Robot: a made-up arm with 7 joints.
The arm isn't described. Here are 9 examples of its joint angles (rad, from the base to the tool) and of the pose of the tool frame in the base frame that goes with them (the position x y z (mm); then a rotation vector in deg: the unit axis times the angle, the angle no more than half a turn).
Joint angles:
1: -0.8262 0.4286 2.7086 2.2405 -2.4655 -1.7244 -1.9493
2: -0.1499 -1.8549 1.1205 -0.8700 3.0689 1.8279 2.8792
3: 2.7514 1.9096 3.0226 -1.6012 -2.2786 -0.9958 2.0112
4: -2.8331 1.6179 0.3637 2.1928 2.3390 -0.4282 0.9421
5: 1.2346 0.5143 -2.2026 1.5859 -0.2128 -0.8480 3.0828
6: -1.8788 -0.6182 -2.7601 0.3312 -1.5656 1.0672 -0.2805
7: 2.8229 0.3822 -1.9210 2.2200 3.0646 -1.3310 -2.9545
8: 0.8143 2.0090 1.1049 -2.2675 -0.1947 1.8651 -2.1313
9: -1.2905 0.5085 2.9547 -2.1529 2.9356 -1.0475 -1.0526
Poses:
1: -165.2 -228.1 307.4 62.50 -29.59 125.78
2: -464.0 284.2 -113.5 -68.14 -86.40 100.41
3: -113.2 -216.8 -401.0 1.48 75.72 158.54
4: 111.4 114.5 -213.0 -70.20 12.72 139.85
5: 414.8 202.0 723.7 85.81 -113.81 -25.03
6: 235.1 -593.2 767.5 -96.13 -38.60 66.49
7: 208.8 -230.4 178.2 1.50 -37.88 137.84
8: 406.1 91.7 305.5 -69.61 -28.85 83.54
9: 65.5 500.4 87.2 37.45 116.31 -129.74
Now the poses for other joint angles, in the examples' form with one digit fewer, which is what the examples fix.
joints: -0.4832 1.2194 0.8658 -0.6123 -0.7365 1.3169 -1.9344
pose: 538 503 554 -34.6 -61.8 112.1
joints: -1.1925 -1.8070 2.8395 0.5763 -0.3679 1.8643 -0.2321
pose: -61 -531 -224 12.1 -75.4 46.9
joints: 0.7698 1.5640 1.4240 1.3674 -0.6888 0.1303 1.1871
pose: -101 -721 136 58.0 90.1 134.3
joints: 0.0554 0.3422 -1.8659 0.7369 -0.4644 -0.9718 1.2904
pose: 261 269 965 -137.1 -59.6 51.0
